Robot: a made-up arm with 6 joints. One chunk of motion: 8 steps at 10 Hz.
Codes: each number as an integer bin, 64 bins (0 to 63) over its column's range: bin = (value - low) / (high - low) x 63, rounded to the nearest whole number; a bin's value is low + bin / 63 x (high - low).
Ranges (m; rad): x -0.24..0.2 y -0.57..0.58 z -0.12..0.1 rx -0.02..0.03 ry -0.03..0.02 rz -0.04..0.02
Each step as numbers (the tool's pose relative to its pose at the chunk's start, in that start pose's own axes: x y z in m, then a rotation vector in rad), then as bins.
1 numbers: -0.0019 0.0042 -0.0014 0.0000 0.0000 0.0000
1 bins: 34 31 34 25 38 42
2 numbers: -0.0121 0.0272 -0.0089 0.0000 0.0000 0.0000
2 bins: 33 33 32 25 38 42
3 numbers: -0.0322 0.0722 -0.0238 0.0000 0.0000 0.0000
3 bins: 30 35 28 25 38 42
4 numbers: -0.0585 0.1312 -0.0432 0.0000 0.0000 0.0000
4 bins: 26 38 22 25 38 42
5 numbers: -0.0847 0.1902 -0.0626 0.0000 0.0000 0.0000
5 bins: 22 42 16 25 38 42
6 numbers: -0.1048 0.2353 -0.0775 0.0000 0.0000 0.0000
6 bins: 19 44 12 25 38 42
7 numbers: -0.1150 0.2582 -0.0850 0.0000 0.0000 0.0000
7 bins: 18 45 10 25 38 42
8 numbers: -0.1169 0.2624 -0.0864 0.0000 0.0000 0.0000
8 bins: 18 46 10 25 38 42
